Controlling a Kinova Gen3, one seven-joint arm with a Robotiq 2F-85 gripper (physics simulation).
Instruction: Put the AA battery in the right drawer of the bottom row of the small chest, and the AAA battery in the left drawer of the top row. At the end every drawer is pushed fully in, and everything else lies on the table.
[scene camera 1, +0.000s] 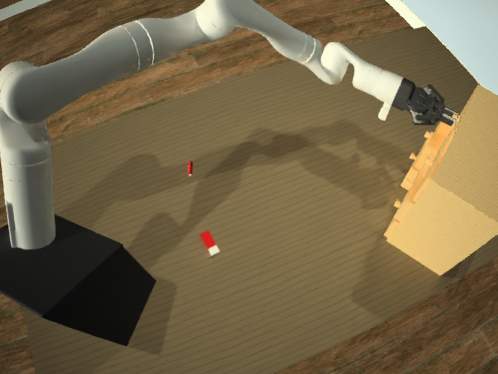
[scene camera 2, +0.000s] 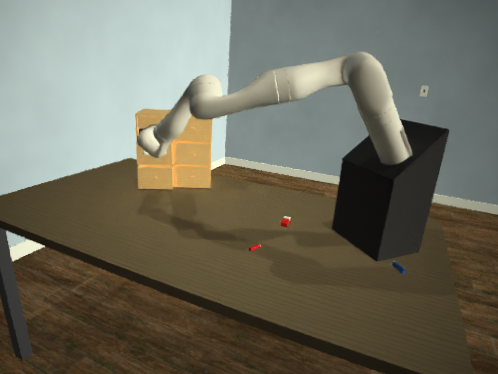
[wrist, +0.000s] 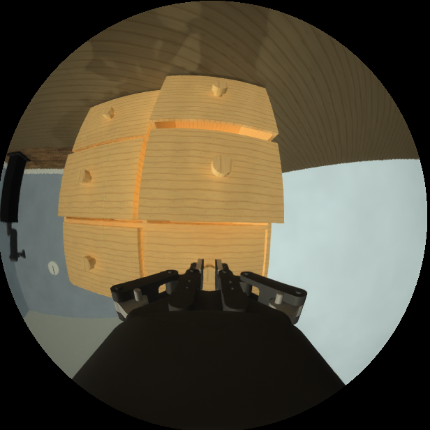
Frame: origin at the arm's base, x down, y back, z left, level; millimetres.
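Seen in the pictures: gripper, fingertip midpoint: (scene camera 1: 456, 120); arm's base, link origin: (scene camera 1: 33, 235) (scene camera 2: 395, 154).
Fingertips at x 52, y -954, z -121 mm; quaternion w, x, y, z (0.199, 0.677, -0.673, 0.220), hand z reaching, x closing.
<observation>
Offsets run from my fingertips to a thing's middle. "*": to the spot under its first point.
The small chest @(dx +101, dy +27, dz -119 mm) (scene camera 1: 440, 235) (scene camera 2: 150, 112) stands at the table's far end. My gripper (scene camera 1: 454, 118) (wrist: 208, 266) is shut on the knob of the left drawer of the top row (wrist: 170, 245); the wrist view shows the chest upside down. In scene camera 2 the arm hides the fingers. The right drawer of the bottom row @(* dx +205, dy +155, dz -50 mm) (scene camera 2: 192, 177) (wrist: 122, 122) looks about closed. A small red battery @(dx +260, dy +594, dz +314 mm) (scene camera 1: 190, 168) (scene camera 2: 255, 247) lies on the table. A blue battery @(dx +258, dy +1021, dz +234 mm) (scene camera 2: 398, 267) lies beside the robot's base. I cannot tell which is AA.
A red and white block @(dx +258, dy +629, dz +82 mm) (scene camera 1: 209, 243) (scene camera 2: 285, 221) lies on the table. The left middle drawer (wrist: 175, 175) stands out a little, and the left bottom drawer (wrist: 240, 105) slightly. The black base (scene camera 1: 90, 280) (scene camera 2: 385, 200) stands at the other end. A wall is behind the chest.
</observation>
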